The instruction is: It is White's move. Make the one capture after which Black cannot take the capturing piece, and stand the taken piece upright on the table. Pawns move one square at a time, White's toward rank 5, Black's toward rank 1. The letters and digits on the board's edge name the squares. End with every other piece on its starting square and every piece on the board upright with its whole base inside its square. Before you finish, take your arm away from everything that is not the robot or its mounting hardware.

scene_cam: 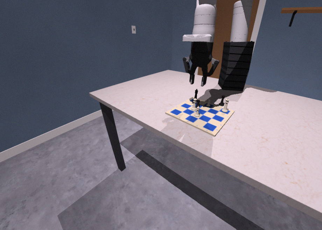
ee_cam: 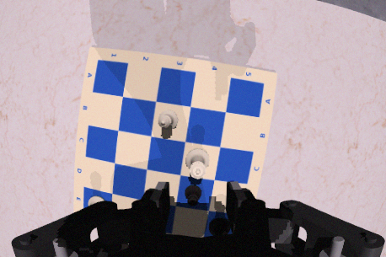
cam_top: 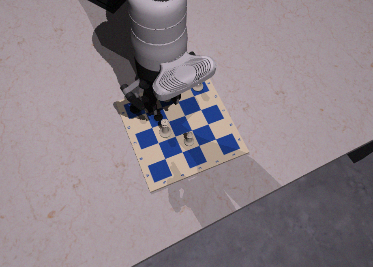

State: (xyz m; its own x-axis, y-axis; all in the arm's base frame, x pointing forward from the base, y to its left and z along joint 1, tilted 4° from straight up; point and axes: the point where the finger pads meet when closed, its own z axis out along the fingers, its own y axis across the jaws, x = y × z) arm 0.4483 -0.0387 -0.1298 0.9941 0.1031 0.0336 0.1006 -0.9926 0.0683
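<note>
The black pawn is 12 cm below my hand and 4 cm behind it. From my hand the other things lie so: tall black piece (10 cm below, 8 cm behind, 3 cm to the right); then chessboard (13 cm below, 3 cm to the left); then white pawn (12 cm below, 7 cm behind, 4 cm to the left).
</note>
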